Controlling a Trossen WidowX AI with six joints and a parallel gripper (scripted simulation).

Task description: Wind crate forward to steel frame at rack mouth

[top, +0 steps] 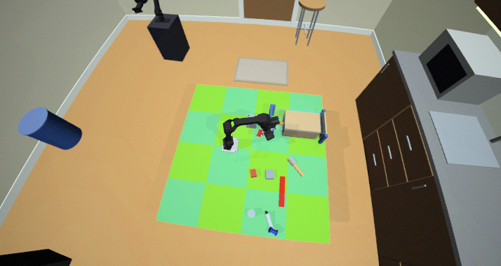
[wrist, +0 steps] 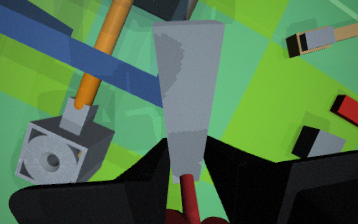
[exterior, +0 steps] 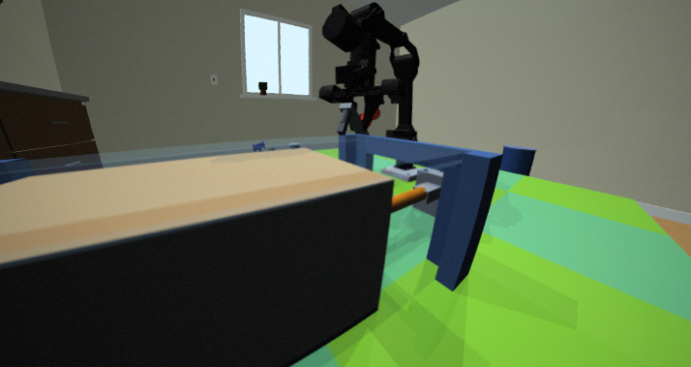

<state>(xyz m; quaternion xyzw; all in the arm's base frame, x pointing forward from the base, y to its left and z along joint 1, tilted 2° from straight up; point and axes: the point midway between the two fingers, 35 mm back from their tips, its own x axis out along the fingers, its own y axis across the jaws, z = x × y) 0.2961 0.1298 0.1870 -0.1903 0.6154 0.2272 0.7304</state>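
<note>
My gripper tip is now 4 cm past the red knob, 3 cm to the left of it and 2 cm below it. The rest, counted from my gripper tip: blue steel frame (15 cm to the left, 6 cm below, 1 cm ahead); grey winch (16 cm behind, 14 cm below, 12 cm to the left); red-knobbed crank handle (2 cm above).
</note>
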